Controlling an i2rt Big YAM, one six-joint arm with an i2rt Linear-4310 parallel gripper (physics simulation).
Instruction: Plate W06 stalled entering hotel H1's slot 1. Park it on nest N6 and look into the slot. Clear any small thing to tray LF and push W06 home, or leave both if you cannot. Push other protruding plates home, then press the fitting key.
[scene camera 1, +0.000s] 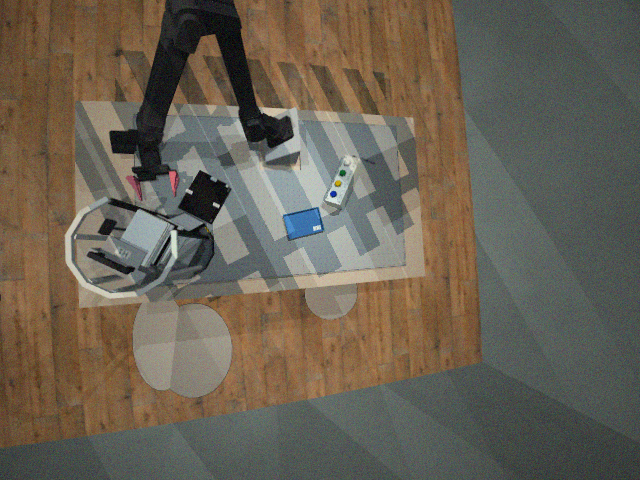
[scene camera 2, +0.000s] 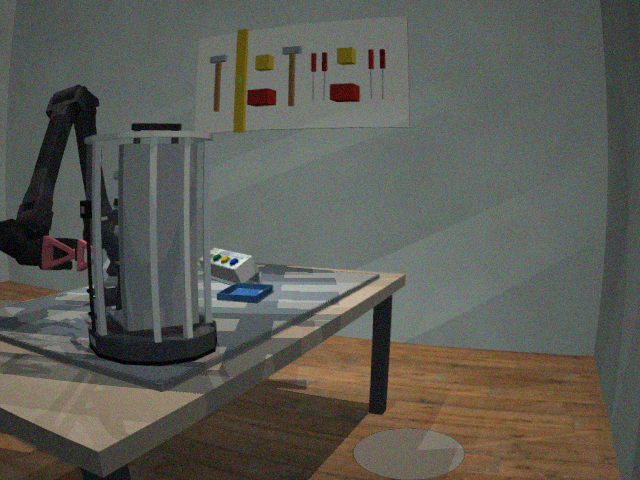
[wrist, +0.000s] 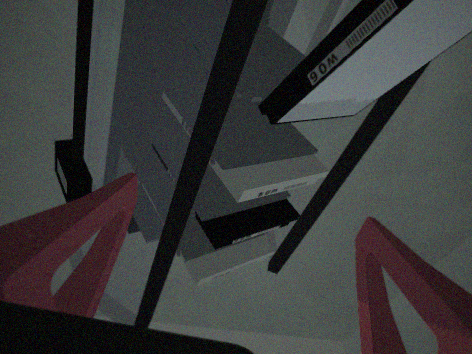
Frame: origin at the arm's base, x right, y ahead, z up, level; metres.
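Seen in the pictures: gripper, between the fingertips: (scene camera 1: 158, 198) (wrist: 250, 206); arm's base, origin of its link: (scene camera 1: 280, 133).
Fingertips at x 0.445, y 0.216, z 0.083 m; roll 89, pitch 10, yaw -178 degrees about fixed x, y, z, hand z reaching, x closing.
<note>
Pixels of each thing's top centre, then the offset from my fingertips to it.
- Plate W06, centre of its top: (wrist: 334, 136) (scene camera 1: 179, 221) dx -0.053, dy +0.085, dz +0.001 m
- Nest N6, centre of its top: (scene camera 2: 118, 286) (scene camera 1: 202, 195) dx -0.120, dy -0.012, dz -0.084 m
- Tray LF, centre of its top: (scene camera 2: 245, 288) (scene camera 1: 304, 222) dx -0.484, dy +0.147, dz -0.143 m
- key box, centre of its top: (scene camera 2: 227, 251) (scene camera 1: 346, 179) dx -0.681, dy +0.005, dz -0.077 m
Plate W06 (wrist: 327, 70), with a black labelled edge and pale face, juts out at the upper right of the wrist view. Hotel H1 (scene camera 1: 68, 242) (scene camera 2: 155, 348) is a ring-topped cage around grey stacks. Other plates show lower: a grey one (wrist: 280, 182) with a blurred label, a black one (wrist: 250, 223) and a pale one (wrist: 235, 262). My gripper (scene camera 1: 157, 197) (scene camera 2: 72, 254) (wrist: 250, 206) is open and empty beside the cage, apart from W06. Nest N6 (scene camera 1: 204, 196) is a black square with white tabs. Tray LF (scene camera 1: 303, 223) (scene camera 2: 245, 292) is blue. No small thing is discernible in the slot.
The key box (scene camera 1: 341, 183) (scene camera 2: 231, 264), with white, green, yellow and blue keys, stands beyond the tray. Dark uprights (wrist: 200, 140) of the cage cross the wrist view. A white block (scene camera 1: 284, 155) sits below the arm's base side. A tool board (scene camera 2: 320, 116) hangs on the wall.
</note>
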